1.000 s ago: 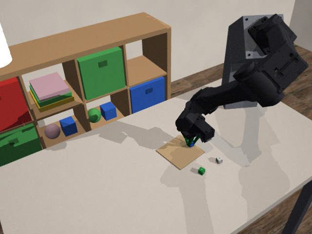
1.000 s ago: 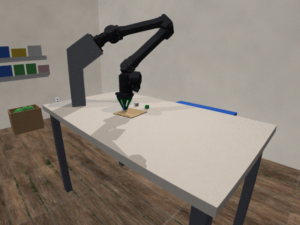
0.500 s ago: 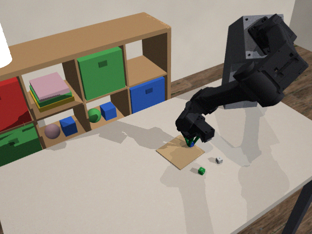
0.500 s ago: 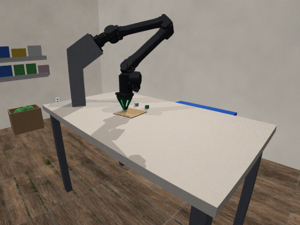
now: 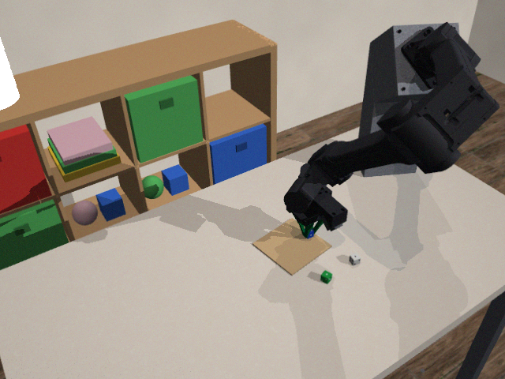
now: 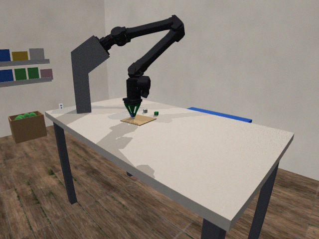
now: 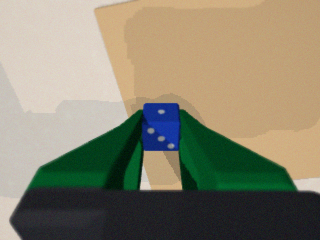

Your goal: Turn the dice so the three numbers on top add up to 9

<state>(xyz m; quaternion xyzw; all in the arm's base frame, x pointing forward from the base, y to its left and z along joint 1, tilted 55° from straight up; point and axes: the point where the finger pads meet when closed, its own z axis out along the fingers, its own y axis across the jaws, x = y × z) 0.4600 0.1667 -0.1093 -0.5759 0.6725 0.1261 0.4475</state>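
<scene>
My gripper is now right at the blue die. From my hand the other things lie so: tan mat (50 mm ahead, 20 mm below); then green die (140 mm to the left, 40 mm ahead, 10 mm below); then white die (120 mm to the left, 50 mm behind, 10 mm below).
</scene>
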